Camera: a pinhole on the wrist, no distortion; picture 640 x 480 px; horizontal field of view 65.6 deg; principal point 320.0 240.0 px. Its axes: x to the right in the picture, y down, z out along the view. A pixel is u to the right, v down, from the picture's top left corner.
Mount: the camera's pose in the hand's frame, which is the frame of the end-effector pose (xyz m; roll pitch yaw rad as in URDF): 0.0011 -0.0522 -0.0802 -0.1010 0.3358 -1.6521
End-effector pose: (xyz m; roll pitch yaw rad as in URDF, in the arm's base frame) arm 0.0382 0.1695 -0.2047 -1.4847 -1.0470 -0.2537
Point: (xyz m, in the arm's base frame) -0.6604 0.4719 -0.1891
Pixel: outside the picture
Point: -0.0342 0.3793 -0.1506
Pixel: 269 171
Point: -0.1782 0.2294 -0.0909
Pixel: outside the picture
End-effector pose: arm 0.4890 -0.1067 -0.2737 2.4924 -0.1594 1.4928
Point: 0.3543 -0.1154 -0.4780
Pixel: 605 96
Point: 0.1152 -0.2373 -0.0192
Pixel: behind the camera
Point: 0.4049 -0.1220 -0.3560
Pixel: 460 43
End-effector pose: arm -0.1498 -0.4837 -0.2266 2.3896 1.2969 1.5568
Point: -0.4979 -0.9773 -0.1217
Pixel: outside the picture
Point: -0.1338 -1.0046 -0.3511
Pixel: 427 192
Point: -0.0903 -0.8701 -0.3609
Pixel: 350 231
